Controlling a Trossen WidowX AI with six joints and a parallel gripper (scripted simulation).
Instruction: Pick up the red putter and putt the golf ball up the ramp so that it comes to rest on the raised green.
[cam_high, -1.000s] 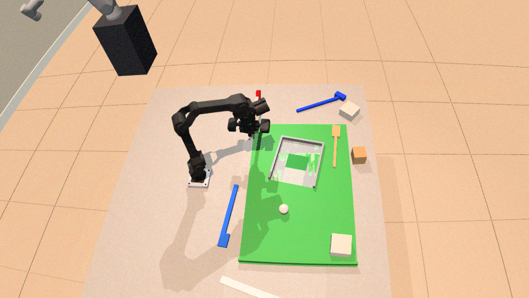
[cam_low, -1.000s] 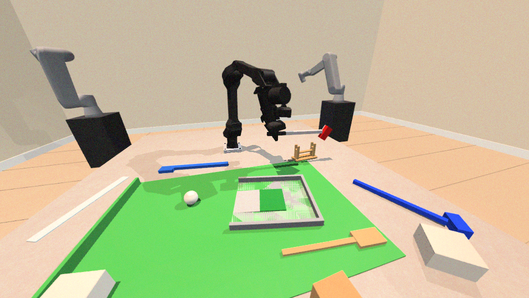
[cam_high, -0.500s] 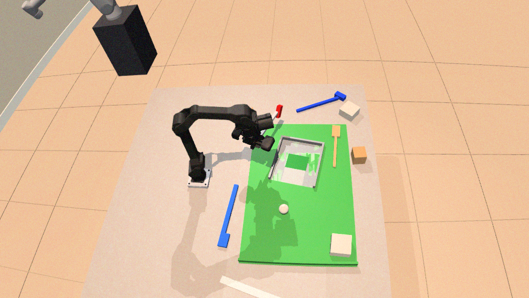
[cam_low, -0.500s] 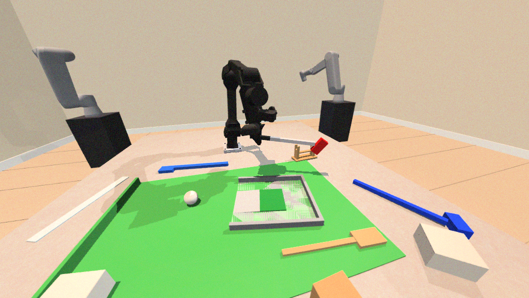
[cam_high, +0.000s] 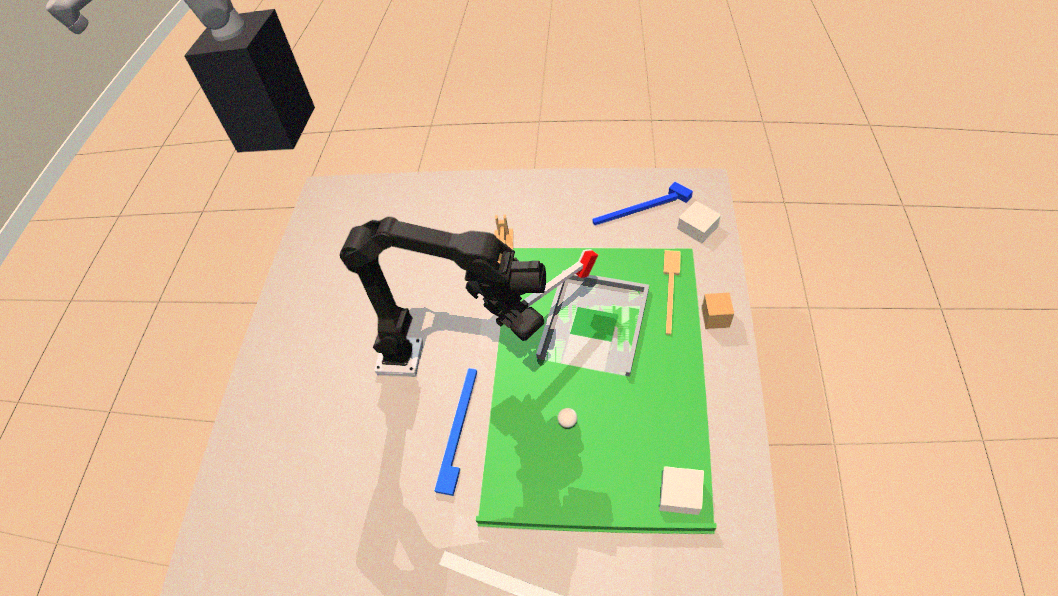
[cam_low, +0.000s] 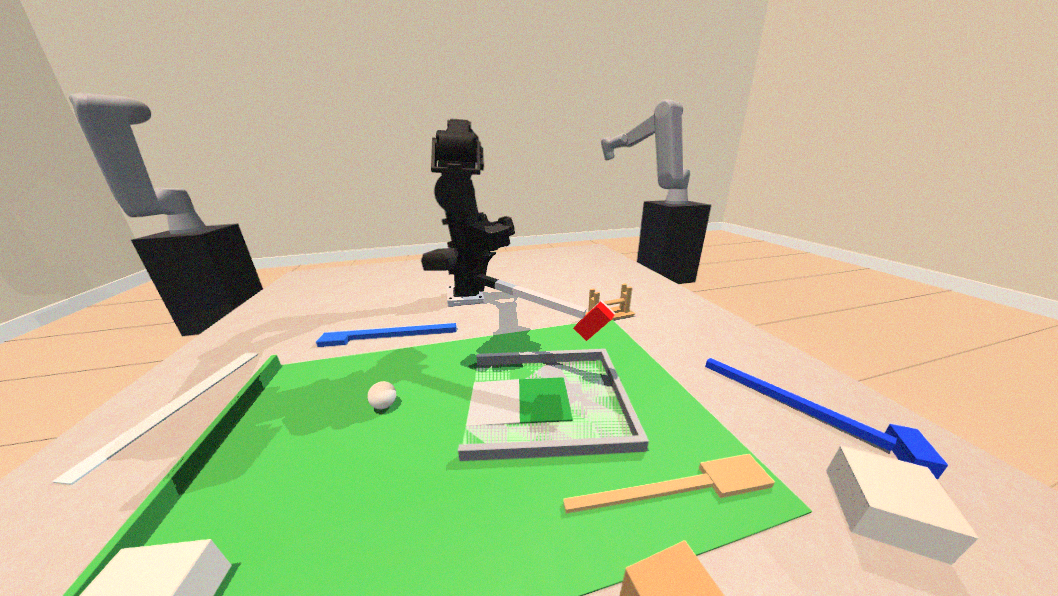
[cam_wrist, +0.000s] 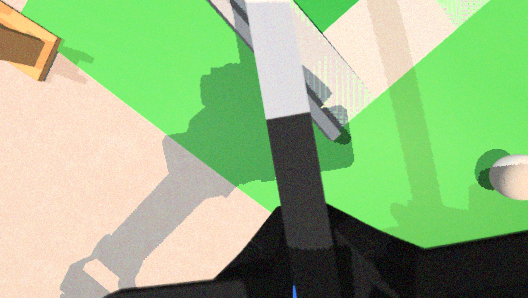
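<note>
My gripper tip is 70 mm short of the red putter, 90 mm to the right of it and 10 mm below it. The rest, counted from my gripper tip: wooden gate: 80 mm behind, 320 mm to the left, 90 mm below; then white golf ball: 130 mm ahead, 170 mm to the right, 110 mm below; then green mat: 190 mm ahead, 50 mm to the right, 130 mm below.
</note>
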